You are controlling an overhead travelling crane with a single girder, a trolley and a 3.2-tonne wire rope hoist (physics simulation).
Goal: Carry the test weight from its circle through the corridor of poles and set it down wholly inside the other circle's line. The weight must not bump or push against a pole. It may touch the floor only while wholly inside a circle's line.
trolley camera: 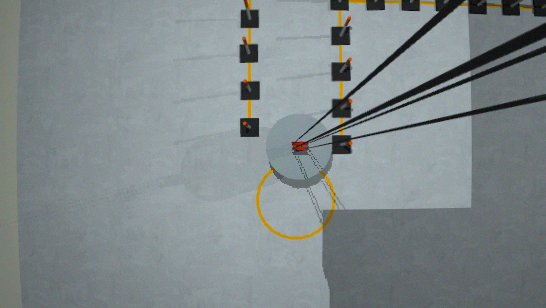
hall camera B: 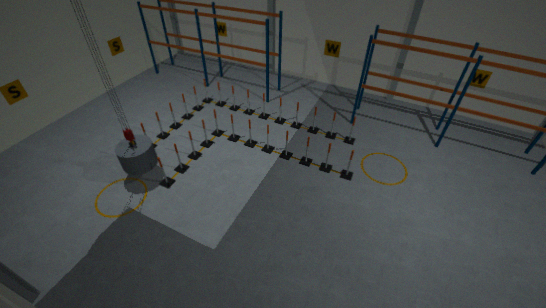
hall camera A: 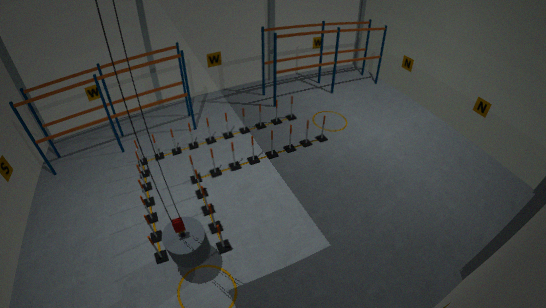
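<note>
The grey round test weight [hall camera A: 187,257] [hall camera B: 136,159] [trolley camera: 282,135] hangs upright above the floor, its shadow below it. My hook [hall camera A: 181,232] [hall camera B: 132,143] [trolley camera: 300,147] is shut on it at the top centre. In the trolley view it overlaps the upper part of the near yellow circle [hall camera A: 178,291] [hall camera B: 96,200] [trolley camera: 295,238] and is at the corridor mouth, between the left end pole [hall camera A: 161,257] [trolley camera: 249,127] and the right end pole [hall camera A: 223,246] [hall camera B: 167,182] [trolley camera: 342,144]. It is closer to the right one, without covering its stick. The far circle [hall camera A: 346,121] [hall camera B: 407,173] lies beyond the corridor's other end.
Two rows of orange-tipped poles on black bases form a corridor with one right-angle bend. A blue and orange rack [hall camera A: 32,138] [hall camera B: 267,60] stands behind the bend. Another rack [hall camera A: 274,70] [hall camera B: 459,101] stands by the wall near the far circle.
</note>
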